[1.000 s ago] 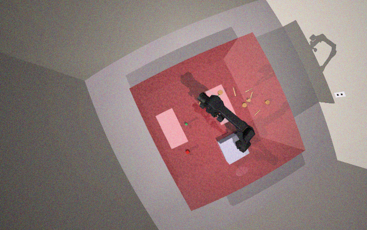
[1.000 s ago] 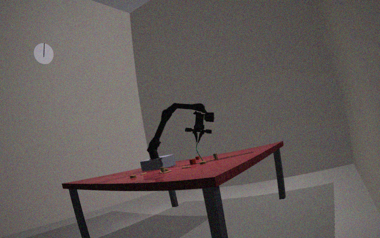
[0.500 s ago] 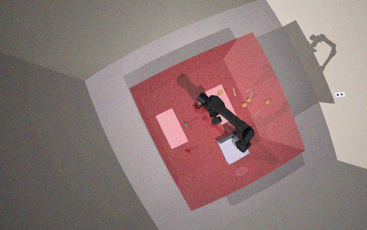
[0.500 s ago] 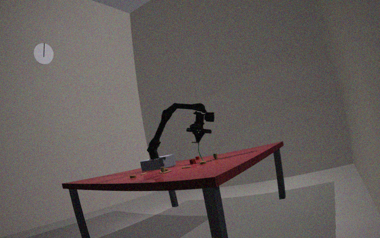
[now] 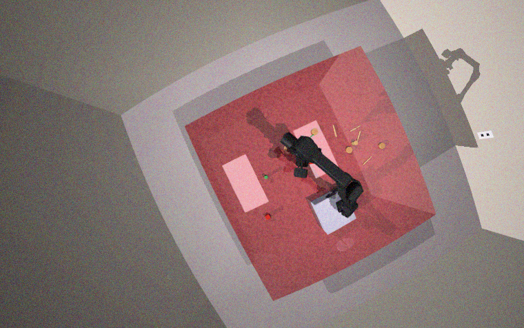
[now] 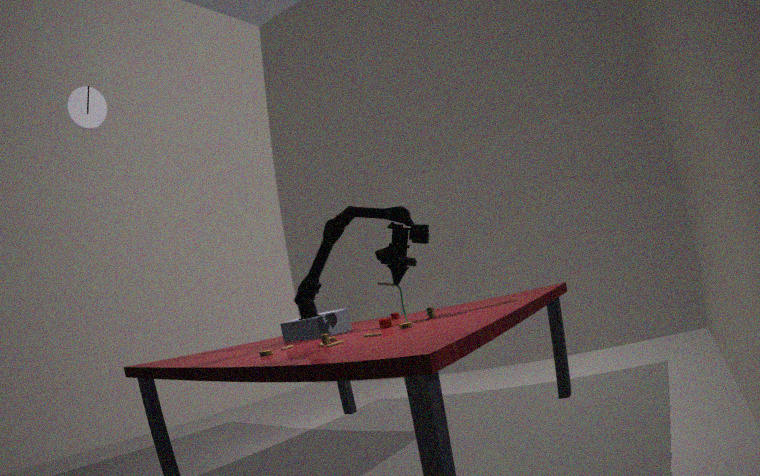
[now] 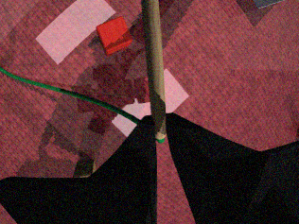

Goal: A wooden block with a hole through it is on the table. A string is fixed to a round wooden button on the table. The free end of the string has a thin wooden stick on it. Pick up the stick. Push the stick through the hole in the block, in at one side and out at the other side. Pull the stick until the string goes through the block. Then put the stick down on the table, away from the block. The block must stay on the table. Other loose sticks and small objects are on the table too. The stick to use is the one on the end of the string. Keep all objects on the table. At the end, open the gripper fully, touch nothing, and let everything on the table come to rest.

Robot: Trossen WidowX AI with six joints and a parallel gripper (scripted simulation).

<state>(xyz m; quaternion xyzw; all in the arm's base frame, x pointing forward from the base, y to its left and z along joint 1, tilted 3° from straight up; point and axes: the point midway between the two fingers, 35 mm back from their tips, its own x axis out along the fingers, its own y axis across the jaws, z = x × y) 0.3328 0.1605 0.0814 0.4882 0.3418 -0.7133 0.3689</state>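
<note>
Now: the tan cube 12 cm below my gripper tip, 10 cm ahead of it and 4 cm to the left of it. Round my gripper tip: thin wooden stick 1 cm to the right, 1 cm behind; then small red piece 28 cm to the left, 26 cm behind, 13 cm below; then round wooden button 16 cm to the right, 14 cm below, 13 cm ahead.
</note>
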